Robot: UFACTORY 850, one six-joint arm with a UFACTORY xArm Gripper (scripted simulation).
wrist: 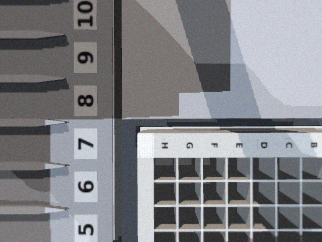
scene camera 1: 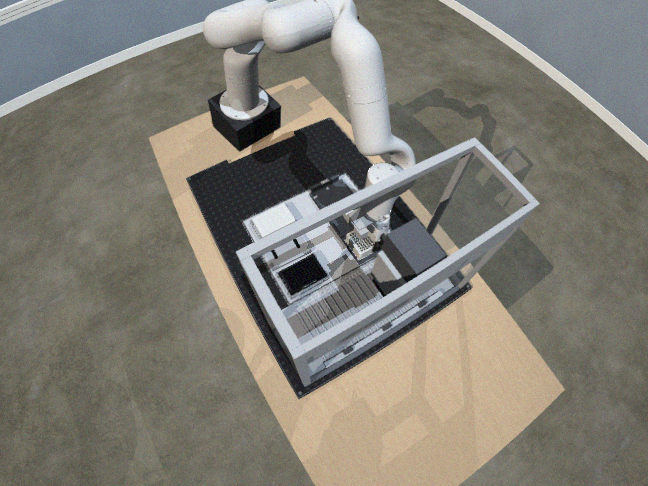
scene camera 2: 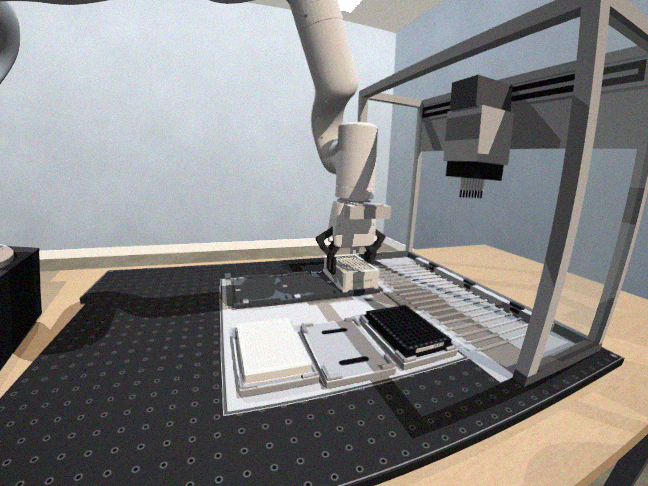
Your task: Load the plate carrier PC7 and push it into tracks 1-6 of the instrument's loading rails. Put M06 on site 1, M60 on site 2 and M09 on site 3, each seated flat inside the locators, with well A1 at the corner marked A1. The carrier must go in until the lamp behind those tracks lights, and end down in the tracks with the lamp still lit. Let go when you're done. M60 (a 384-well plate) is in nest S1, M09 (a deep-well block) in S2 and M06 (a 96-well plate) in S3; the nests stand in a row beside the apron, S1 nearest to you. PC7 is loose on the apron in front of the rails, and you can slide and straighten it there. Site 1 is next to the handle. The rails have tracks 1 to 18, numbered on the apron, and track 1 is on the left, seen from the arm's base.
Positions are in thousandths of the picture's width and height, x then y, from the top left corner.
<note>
I see my gripper (scene camera 2: 539,559), a black 96-well plate M06 (scene camera 2: 615,670), a dark carrier PC7 (scene camera 2: 388,600), a white 96-well plate (scene camera 2: 544,561) and a pipetting head (scene camera 2: 742,275).
The black 96-well plate M06 is seen too in scene camera 1 (scene camera 1: 464,567). The dark carrier PC7 also shows in scene camera 1 (scene camera 1: 512,392). The wrist view does not show the black 96-well plate M06: it is out of frame.
</note>
